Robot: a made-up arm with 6 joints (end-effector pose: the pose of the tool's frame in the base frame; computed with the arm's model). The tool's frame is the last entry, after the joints.
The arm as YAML. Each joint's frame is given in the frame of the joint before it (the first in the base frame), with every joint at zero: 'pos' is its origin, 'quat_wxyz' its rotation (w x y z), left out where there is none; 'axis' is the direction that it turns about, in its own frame. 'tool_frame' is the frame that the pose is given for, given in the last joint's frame.
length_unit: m
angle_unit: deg
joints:
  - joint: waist
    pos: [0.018, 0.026, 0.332]
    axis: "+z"
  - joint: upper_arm
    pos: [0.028, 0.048, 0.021]
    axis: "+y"
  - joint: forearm
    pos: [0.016, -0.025, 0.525]
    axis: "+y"
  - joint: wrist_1
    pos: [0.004, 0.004, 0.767]
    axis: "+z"
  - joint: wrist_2
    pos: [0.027, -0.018, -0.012]
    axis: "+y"
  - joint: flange
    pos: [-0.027, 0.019, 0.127]
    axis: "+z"
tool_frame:
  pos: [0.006, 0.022, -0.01]
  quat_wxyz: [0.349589, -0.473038, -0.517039, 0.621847]
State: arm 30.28 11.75 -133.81 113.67 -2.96 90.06
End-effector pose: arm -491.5 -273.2 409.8 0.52 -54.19 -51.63
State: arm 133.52 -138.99 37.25 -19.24 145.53 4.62
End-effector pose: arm 704.6 -714.7 -54.3 -60.49 39.08 -104.09
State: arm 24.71 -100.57 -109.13 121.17 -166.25 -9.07
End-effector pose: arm -135.5 -12.0 -269.6 -64.06 -18.49 -5.50
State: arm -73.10 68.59 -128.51 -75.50 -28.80 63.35
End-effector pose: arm 52.6 245.3 951.3 -154.48 31.12 26.23
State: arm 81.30 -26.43 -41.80 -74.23 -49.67 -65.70
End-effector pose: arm -217.5 -912.3 1128.5 -41.10 -57.03 -35.21
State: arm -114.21 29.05 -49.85 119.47 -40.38 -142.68
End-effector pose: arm -18.9 -12.7 1600.8 -90.18 0.50 -34.11
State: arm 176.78 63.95 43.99 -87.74 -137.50 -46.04
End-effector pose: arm -1118.5 15.5 351.2 -36.33 101.13 23.99
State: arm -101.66 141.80 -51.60 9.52 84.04 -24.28
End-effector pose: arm -140.8 -1084.0 -213.2 81.98 -20.79 12.63
